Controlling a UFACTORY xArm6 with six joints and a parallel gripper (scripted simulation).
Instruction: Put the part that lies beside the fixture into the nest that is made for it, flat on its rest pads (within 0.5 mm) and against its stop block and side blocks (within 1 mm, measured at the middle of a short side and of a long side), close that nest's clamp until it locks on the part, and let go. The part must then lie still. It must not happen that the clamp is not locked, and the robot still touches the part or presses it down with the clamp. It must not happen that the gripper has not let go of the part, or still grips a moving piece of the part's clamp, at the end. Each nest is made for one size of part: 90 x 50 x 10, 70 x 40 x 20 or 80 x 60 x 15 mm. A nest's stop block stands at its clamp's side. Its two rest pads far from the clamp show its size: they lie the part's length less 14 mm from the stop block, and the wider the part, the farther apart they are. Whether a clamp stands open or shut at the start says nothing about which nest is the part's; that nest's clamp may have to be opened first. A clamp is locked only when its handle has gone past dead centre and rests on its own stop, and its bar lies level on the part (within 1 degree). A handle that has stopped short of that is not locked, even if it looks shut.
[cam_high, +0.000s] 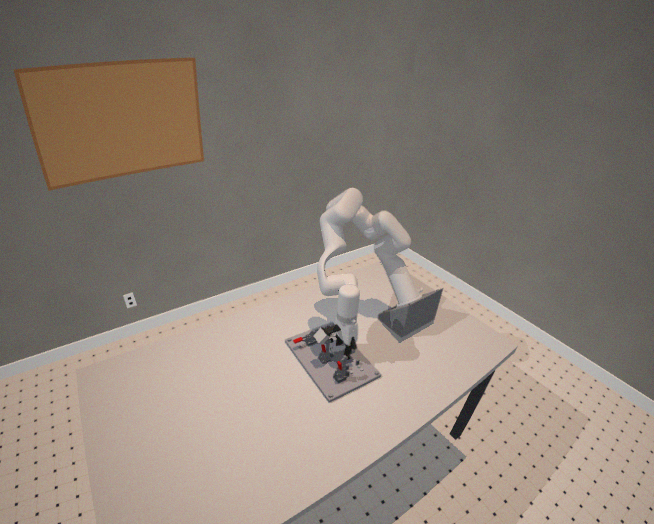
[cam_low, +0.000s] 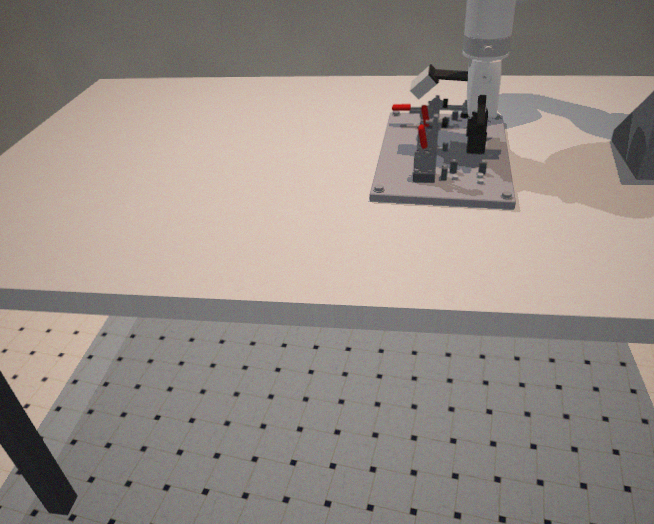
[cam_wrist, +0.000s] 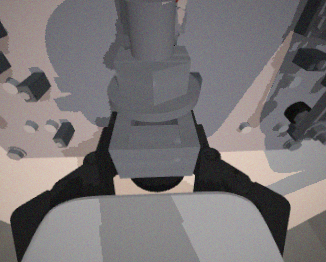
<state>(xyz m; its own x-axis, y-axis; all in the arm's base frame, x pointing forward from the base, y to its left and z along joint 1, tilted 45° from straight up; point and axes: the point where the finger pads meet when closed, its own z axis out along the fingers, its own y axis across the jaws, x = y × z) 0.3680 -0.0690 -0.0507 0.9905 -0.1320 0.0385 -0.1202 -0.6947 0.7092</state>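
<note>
Now: the flat grey part 20 mm below my hand. The rest, counted from my hand: grey fixture plate (60 mm ahead, 40 mm below, 10 mm to the right).
</note>
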